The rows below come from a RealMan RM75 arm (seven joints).
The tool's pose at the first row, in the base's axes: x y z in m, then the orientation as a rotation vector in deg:
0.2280 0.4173 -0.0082 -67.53 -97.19 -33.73
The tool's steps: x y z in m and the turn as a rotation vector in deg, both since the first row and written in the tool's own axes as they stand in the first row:
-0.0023 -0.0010 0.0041 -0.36 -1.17 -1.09
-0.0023 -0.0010 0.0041 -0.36 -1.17 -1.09
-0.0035 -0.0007 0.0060 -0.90 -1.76 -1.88
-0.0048 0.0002 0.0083 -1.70 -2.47 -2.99
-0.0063 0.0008 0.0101 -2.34 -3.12 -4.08
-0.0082 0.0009 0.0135 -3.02 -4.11 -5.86
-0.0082 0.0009 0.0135 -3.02 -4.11 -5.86
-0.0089 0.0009 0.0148 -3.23 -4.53 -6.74
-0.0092 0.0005 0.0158 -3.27 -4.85 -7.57
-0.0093 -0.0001 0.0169 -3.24 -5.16 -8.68
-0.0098 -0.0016 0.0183 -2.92 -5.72 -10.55
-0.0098 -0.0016 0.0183 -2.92 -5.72 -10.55
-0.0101 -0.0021 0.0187 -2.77 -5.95 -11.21
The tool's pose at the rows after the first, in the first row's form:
0.2255 0.4191 -0.0119 -67.48 -98.88 -34.14
0.2255 0.4191 -0.0119 -67.48 -98.88 -34.14
0.2251 0.4202 -0.0138 -67.51 -99.85 -34.83
0.2250 0.4219 -0.0161 -67.53 -101.11 -35.89
0.2249 0.4229 -0.0183 -67.40 -102.32 -36.83
0.2237 0.4248 -0.0214 -66.89 -104.29 -38.06
0.2237 0.4248 -0.0214 -66.89 -104.29 -38.06
0.2232 0.4255 -0.0226 -66.51 -105.21 -38.59
0.2224 0.4260 -0.0233 -65.99 -106.03 -38.98
0.2214 0.4266 -0.0238 -65.18 -107.03 -39.49
0.2195 0.4269 -0.0246 -63.62 -108.78 -40.05
0.2195 0.4269 -0.0246 -63.62 -108.78 -40.05
0.2189 0.4268 -0.0250 -63.05 -109.42 -40.20

